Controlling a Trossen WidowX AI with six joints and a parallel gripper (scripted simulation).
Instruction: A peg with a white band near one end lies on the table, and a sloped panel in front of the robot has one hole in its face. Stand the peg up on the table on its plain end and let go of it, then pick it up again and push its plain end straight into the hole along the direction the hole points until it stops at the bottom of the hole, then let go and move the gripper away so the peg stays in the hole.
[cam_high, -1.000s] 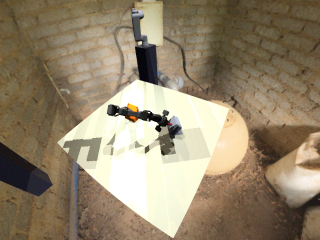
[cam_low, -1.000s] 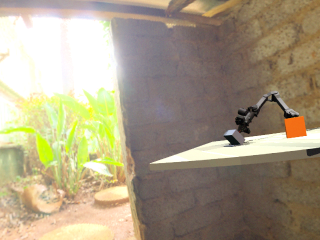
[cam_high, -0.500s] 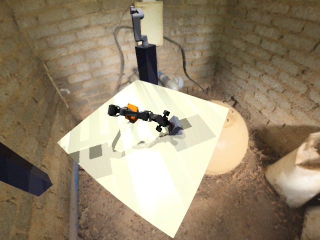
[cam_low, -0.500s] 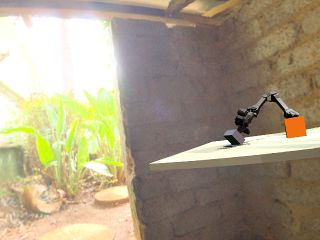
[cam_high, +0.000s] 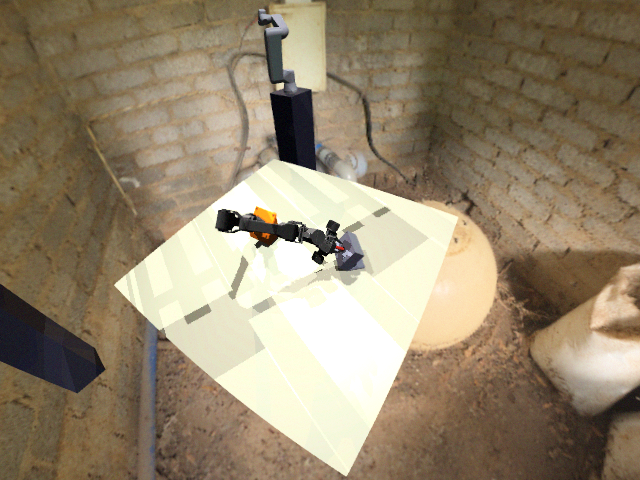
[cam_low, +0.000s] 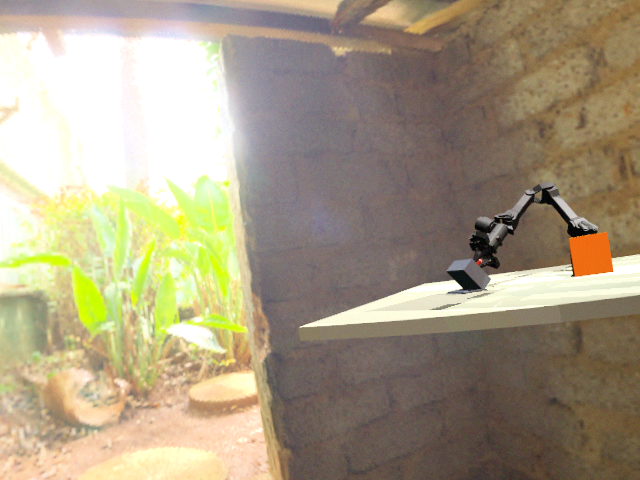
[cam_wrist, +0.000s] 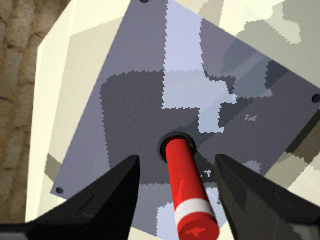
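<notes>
Now: the red peg 10 mm to the right of my gripper tip, 10 mm behind it and 10 mm above it. The rest, counted from my gripper tip: sloped panel (30 mm to the left, 30 mm below, 20 mm ahead).
</notes>
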